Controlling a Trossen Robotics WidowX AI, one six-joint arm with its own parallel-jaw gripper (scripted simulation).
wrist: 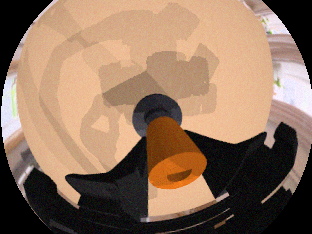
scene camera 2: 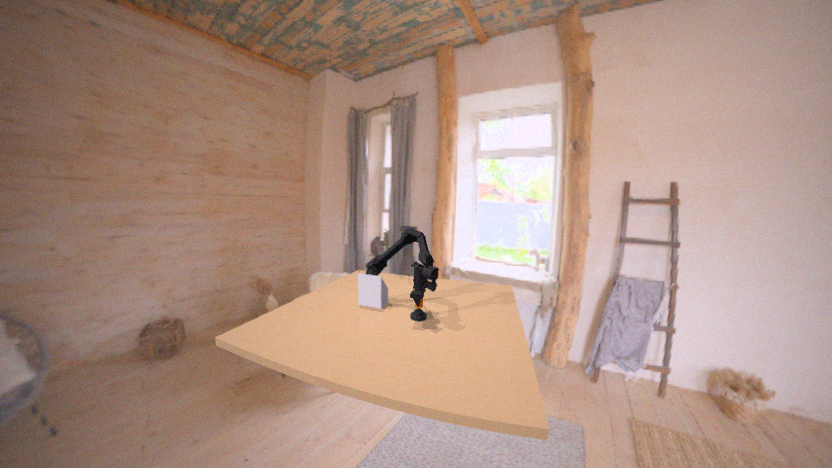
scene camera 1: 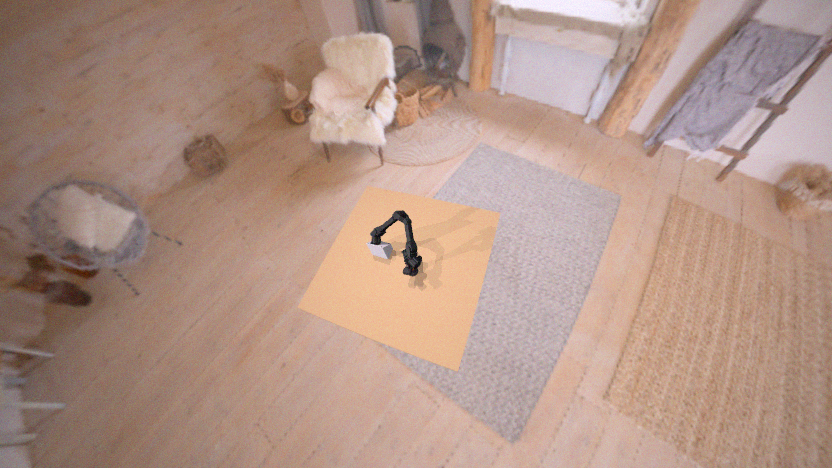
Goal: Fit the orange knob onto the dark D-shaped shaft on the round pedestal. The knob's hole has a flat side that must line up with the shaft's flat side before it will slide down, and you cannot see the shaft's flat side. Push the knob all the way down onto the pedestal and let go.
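An orange knob (wrist: 173,160) is held by my gripper (wrist: 164,136). A dark round pedestal (wrist: 149,108) is also present.
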